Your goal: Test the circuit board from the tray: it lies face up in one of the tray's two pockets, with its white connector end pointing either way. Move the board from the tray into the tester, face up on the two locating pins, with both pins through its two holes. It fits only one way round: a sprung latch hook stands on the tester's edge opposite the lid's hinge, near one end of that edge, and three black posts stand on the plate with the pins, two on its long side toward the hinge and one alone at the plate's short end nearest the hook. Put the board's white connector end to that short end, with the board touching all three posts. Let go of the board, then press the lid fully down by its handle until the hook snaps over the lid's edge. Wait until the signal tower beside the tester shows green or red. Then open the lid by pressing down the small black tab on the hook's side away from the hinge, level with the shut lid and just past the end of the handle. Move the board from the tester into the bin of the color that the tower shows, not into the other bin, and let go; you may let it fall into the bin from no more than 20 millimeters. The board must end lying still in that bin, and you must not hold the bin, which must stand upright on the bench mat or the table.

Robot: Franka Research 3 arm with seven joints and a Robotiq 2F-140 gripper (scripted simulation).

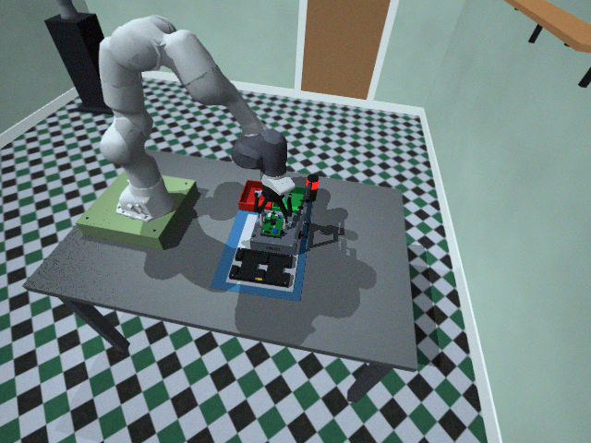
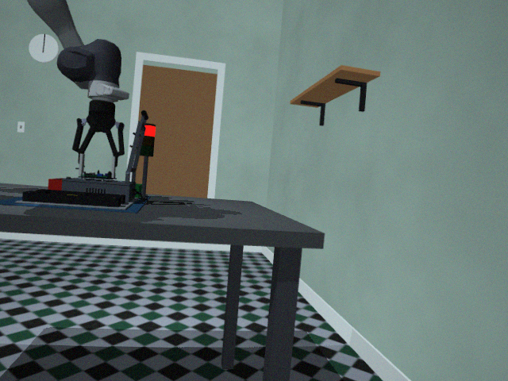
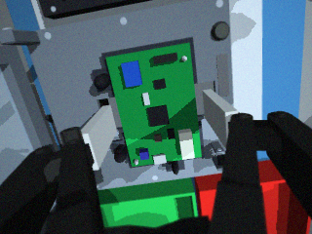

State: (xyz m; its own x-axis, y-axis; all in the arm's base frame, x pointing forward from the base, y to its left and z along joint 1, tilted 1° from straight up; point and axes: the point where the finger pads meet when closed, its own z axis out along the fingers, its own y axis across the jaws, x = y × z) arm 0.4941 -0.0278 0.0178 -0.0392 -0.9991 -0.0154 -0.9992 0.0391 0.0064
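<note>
Right now the green circuit board is 20 mm below my hand. The rest, counted from my hand: tester lid: 110 mm ahead, 90 mm above, 10 mm to the right; then tester plate: 20 mm below, 10 mm ahead; then black latch hook: 60 mm to the left, 60 mm behind, 10 mm below.
</note>
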